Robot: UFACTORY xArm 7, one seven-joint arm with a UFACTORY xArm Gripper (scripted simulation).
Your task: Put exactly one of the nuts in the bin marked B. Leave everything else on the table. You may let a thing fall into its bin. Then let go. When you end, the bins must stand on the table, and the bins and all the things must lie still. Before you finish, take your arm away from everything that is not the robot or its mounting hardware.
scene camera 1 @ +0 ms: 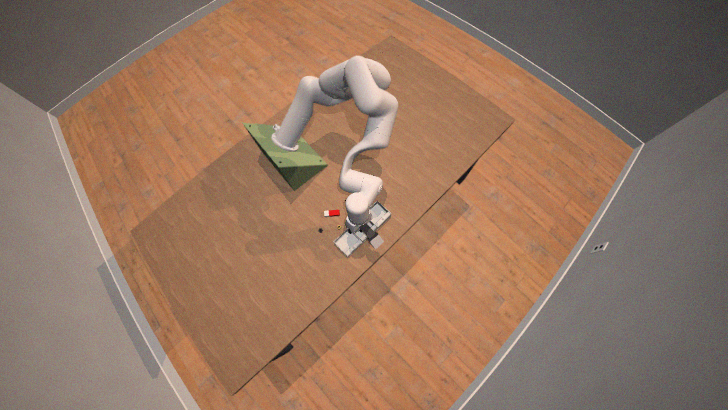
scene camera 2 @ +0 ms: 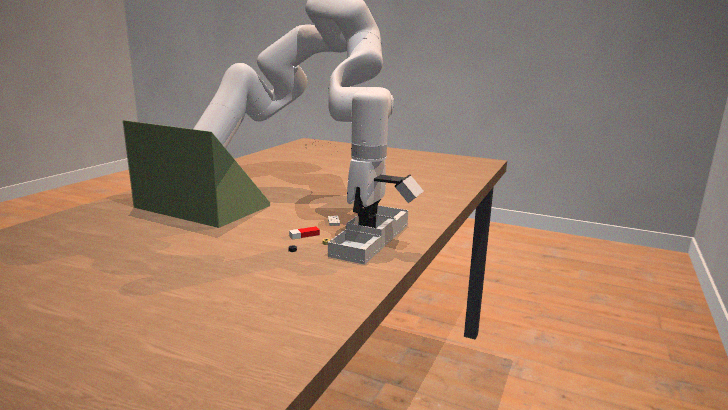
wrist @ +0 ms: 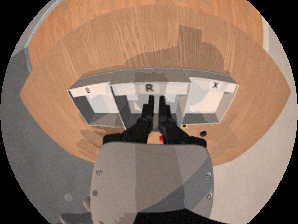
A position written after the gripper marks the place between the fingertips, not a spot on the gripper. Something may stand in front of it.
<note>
In view: the gripper (scene camera 2: 367, 232).
The gripper also shows in the wrist view (wrist: 156, 103).
</note>
